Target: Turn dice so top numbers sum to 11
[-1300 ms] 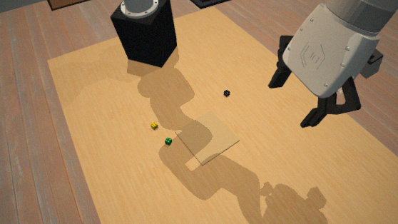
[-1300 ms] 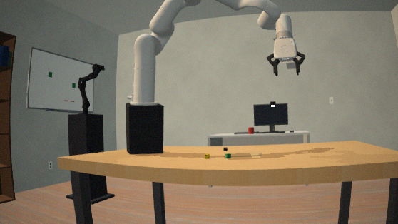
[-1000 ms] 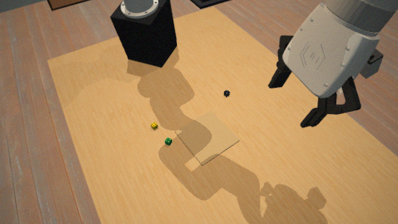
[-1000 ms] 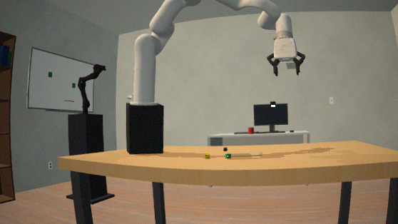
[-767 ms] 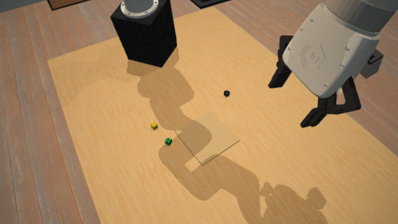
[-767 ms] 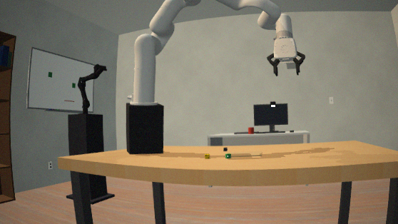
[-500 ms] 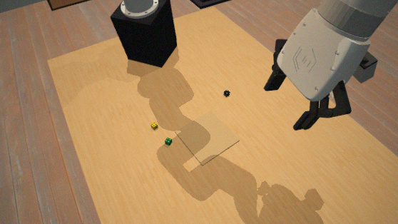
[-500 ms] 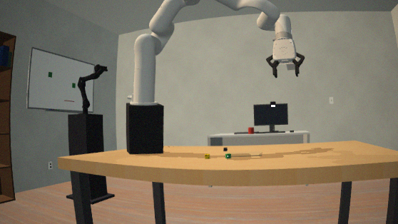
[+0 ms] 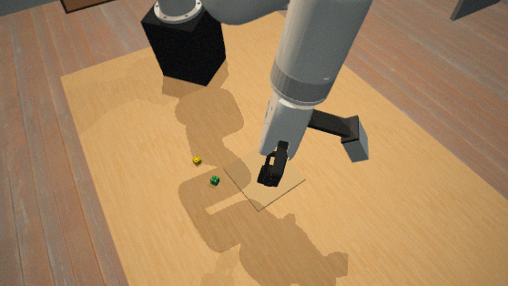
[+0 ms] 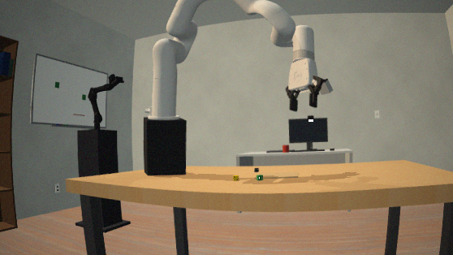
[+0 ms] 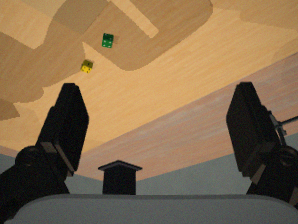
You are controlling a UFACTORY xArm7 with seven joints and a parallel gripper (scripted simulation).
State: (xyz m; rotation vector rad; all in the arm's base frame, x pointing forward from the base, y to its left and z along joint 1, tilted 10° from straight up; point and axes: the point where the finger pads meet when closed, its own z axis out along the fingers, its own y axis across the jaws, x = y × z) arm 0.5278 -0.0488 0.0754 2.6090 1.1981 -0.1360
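Right now my hand is 210 mm past the yellow die, 70 mm to the left of it and 220 mm above it. The rest, counted from my hand: black die: 210 mm behind, 210 mm to the left, 220 mm below; green die: 140 mm behind, 50 mm to the right, 220 mm below; tan mat: 100 mm behind, 60 mm to the left, 230 mm below.
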